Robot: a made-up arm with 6 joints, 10 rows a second.
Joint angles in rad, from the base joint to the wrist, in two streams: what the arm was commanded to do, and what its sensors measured. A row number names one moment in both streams.
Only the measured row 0 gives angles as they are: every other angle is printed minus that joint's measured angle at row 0.
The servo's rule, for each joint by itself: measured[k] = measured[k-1] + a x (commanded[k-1-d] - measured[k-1]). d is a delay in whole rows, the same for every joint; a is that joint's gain. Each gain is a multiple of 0.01, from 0.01 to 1. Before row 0 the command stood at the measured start. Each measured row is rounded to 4 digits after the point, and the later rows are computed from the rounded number. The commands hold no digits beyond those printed.
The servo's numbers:
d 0
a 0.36 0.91 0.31 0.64 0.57 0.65
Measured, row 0: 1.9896 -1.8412 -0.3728 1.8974 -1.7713 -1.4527
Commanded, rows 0 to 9: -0.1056 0.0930 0.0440 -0.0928 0.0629 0.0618; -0.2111 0.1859 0.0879 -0.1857 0.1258 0.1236; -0.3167 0.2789 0.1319 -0.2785 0.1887 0.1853; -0.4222 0.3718 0.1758 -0.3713 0.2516 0.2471; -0.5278 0.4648 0.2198 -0.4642 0.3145 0.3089; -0.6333 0.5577 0.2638 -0.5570 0.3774 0.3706; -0.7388 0.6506 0.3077 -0.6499 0.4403 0.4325; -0.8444 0.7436 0.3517 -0.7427 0.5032 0.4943; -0.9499 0.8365 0.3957 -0.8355 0.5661 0.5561; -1.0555 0.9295 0.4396 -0.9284 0.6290 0.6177
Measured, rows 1 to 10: -0.0380 0.0846 0.0136 -0.0594 0.0359 0.0402; -0.1003 0.1768 0.0366 -0.1402 0.0871 0.0944; -0.1782 0.2697 0.0661 -0.2287 0.1450 0.1535; -0.2660 0.3626 0.1001 -0.3200 0.2058 0.2143; -0.3602 0.4556 0.1372 -0.4123 0.2678 0.2758; -0.4585 0.5485 0.1764 -0.5049 0.3303 0.3374; -0.5594 0.6414 0.2171 -0.5977 0.3930 0.3992; -0.6620 0.7344 0.2588 -0.6905 0.4558 0.4610; -0.7656 0.8273 0.3012 -0.7833 0.5187 0.5228; -0.8700 0.9203 0.3441 -0.8762 0.5816 0.5845
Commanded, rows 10 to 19: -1.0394 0.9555 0.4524 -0.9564 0.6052 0.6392; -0.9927 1.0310 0.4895 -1.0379 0.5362 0.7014; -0.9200 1.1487 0.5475 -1.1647 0.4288 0.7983; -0.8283 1.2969 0.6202 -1.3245 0.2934 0.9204; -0.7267 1.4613 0.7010 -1.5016 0.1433 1.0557; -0.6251 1.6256 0.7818 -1.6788 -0.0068 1.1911; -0.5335 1.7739 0.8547 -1.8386 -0.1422 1.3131; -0.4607 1.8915 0.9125 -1.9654 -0.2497 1.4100; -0.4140 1.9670 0.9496 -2.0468 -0.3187 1.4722; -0.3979 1.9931 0.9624 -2.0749 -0.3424 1.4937
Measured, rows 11 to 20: -0.9310 0.9523 0.3777 -0.9275 0.5951 0.6201; -0.9532 1.0239 0.4124 -0.9982 0.5615 0.6729; -0.9412 1.1375 0.4543 -1.1048 0.4859 0.7544; -0.9006 1.2826 0.5057 -1.2454 0.3762 0.8623; -0.8380 1.4452 0.5662 -1.4094 0.2434 0.9880; -0.7614 1.6094 0.6330 -1.5818 0.1008 1.1200; -0.6794 1.7591 0.7017 -1.7462 -0.0377 1.2455; -0.6007 1.8796 0.7670 -1.8865 -0.1585 1.3524; -0.5335 1.9591 0.8236 -1.9891 -0.2498 1.4303; -0.4847 1.9900 0.8666 -2.0440 -0.3026 1.4715
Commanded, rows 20 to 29: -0.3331 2.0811 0.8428 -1.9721 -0.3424 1.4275; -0.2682 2.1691 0.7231 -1.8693 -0.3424 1.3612; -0.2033 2.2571 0.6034 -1.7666 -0.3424 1.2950; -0.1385 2.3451 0.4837 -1.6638 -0.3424 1.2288; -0.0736 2.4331 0.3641 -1.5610 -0.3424 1.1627; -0.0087 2.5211 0.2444 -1.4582 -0.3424 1.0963; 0.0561 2.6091 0.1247 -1.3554 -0.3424 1.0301; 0.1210 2.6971 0.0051 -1.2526 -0.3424 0.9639; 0.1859 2.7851 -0.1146 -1.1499 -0.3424 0.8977; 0.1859 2.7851 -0.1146 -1.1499 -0.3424 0.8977
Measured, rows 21 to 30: -0.4301 2.0729 0.8592 -1.9980 -0.3253 1.4429; -0.3718 2.1604 0.8170 -1.9156 -0.3350 1.3898; -0.3111 2.2484 0.7508 -1.8202 -0.3392 1.3282; -0.2490 2.3364 0.6680 -1.7201 -0.3410 1.2636; -0.1859 2.4244 0.5738 -1.6183 -0.3418 1.1980; -0.1221 2.5124 0.4717 -1.5158 -0.3421 1.1319; -0.0579 2.6004 0.3641 -1.4131 -0.3423 1.0657; 0.0065 2.6884 0.2528 -1.3104 -0.3424 0.9995; 0.0711 2.7764 0.1389 -1.2077 -0.3424 0.9333; 0.1124 2.7843 0.0603 -1.1707 -0.3424 0.9102
